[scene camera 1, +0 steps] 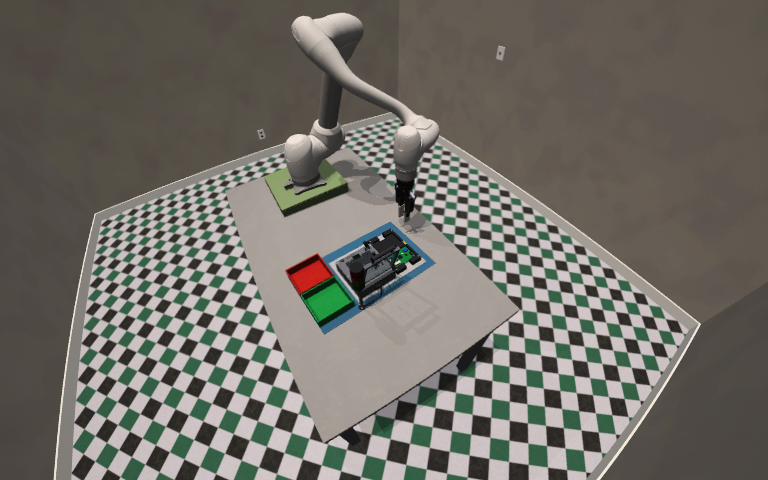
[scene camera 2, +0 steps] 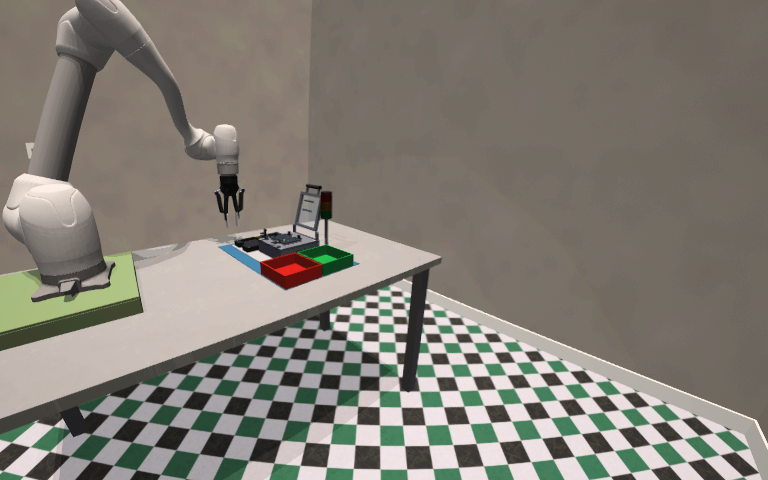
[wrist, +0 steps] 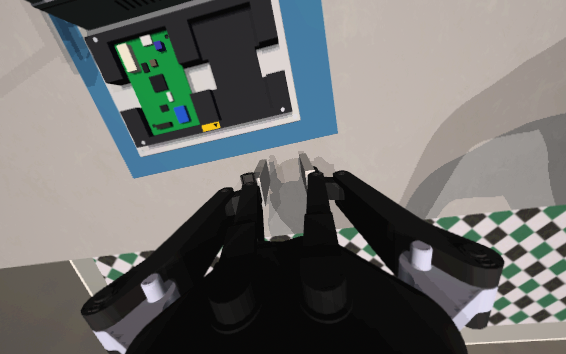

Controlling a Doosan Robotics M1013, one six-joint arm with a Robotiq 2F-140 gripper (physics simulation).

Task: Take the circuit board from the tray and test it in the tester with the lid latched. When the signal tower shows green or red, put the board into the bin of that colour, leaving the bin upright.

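Frame: origin at the arm's base, x ahead, y left, z up, level; metres.
Seen in the pictures: gripper, fingertip midpoint: (scene camera 1: 403, 218) (scene camera 2: 233, 226) (wrist: 284, 167); arm's base, link origin: (scene camera 1: 307, 181) (scene camera 2: 78, 281).
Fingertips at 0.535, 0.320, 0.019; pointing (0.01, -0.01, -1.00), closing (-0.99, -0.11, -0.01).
Note:
Offsets run from my fingertips to a thing's top centre, as dx, dy, dz. "pt": to the spot under its first point. Level surfaces: height alone.
The green circuit board @(+0.156, -0.099, -0.047) (scene camera 1: 403, 258) (wrist: 175, 82) lies in the left pocket of the black tray @(pt +0.060, -0.141, -0.057) (wrist: 230, 45) in the wrist view. My gripper (scene camera 1: 404, 218) (scene camera 2: 231, 223) (wrist: 284, 167) is open with its fingers partly apart and nothing between them. It hangs above the table beyond the tray's edge, away from the board. The tester @(pt +0.128, -0.342, -0.015) (scene camera 2: 287, 245) has its lid @(+0.269, -0.252, +0.151) (scene camera 2: 308, 211) standing up, open. The signal tower @(pt +0.318, -0.354, +0.168) (scene camera 1: 357, 275) (scene camera 2: 326, 205) looks dark, with no lamp plainly lit. The red bin @(+0.077, -0.489, -0.028) (scene camera 1: 309, 276) (scene camera 2: 291, 271) and green bin @(+0.225, -0.463, -0.028) (scene camera 1: 328, 301) (scene camera 2: 326, 259) stand upright.
A blue mat @(dz -0.073) (scene camera 1: 333, 327) (scene camera 2: 243, 259) (wrist: 310, 65) lies under the tray, tester and bins. The arm's green base block (scene camera 1: 277, 195) (scene camera 2: 124, 283) stands at the other end of the table @(dz -0.075) (scene camera 1: 390, 362) (scene camera 2: 198, 305). The tower and raised lid stick up beside the tester.

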